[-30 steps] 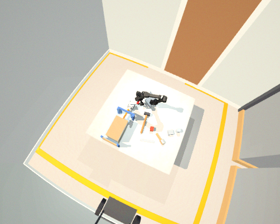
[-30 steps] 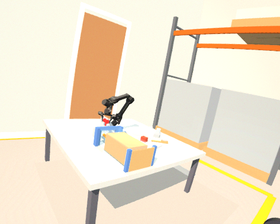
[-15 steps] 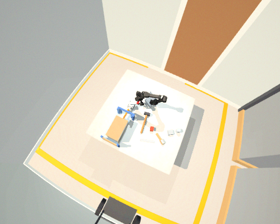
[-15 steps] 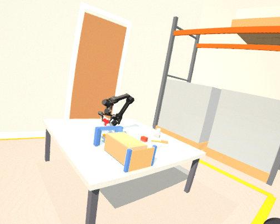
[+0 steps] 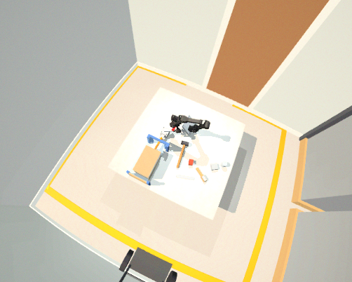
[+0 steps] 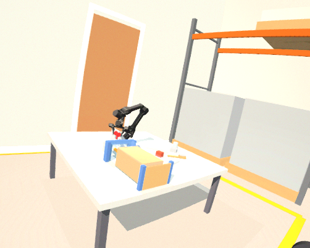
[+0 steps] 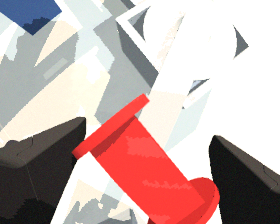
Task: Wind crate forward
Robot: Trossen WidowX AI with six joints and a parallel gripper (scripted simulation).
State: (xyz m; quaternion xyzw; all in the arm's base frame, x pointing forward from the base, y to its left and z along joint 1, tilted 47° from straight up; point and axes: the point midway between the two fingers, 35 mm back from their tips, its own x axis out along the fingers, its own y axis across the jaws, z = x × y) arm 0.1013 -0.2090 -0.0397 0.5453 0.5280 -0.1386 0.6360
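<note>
The red grip lies 10 mm behind my gripper tip and 10 mm to the left of it. From my gripper tip the other things lie so: winch 20 mm ahead, 90 mm to the right, 100 mm below; winch handle 10 mm ahead, 20 mm to the right, 30 mm below; cubby 430 mm ahead, 110 mm to the right, 50 mm below.
</note>
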